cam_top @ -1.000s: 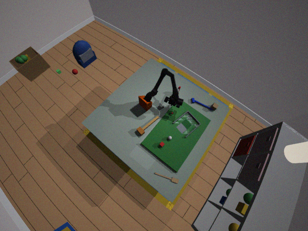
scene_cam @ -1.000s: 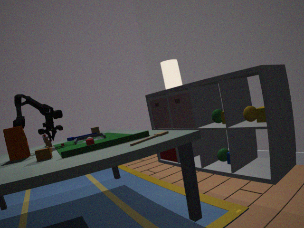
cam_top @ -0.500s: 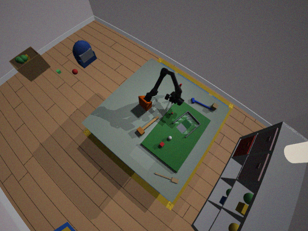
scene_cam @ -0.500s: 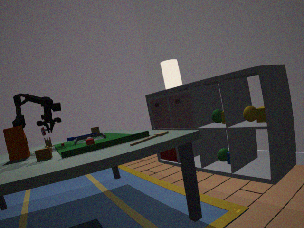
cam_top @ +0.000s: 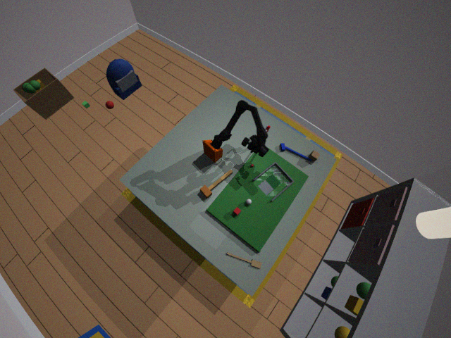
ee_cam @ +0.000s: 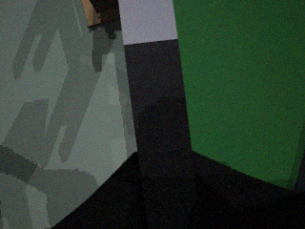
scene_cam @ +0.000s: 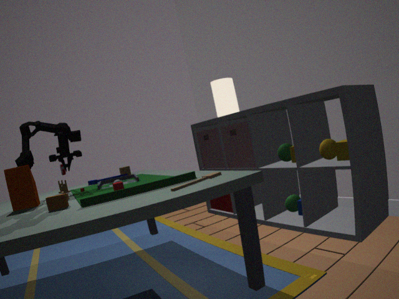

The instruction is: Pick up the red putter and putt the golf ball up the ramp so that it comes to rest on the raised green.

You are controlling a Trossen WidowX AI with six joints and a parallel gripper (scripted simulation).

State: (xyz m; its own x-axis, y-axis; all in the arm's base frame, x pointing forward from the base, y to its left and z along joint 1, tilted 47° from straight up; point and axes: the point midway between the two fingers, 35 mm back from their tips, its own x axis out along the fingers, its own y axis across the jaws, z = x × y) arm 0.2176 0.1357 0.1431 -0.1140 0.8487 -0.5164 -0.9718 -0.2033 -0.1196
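Now: the red putter 30 mm behind my gripper tip, 110 mm to the left of it and 20 mm above it. Round my gripper tip: blue mallet 230 mm ahead, 310 mm to the left, 110 mm below; then green mat 260 mm ahead, 160 mm to the right, 120 mm below; then white golf ball 250 mm ahead, 290 mm to the right, 100 mm below.
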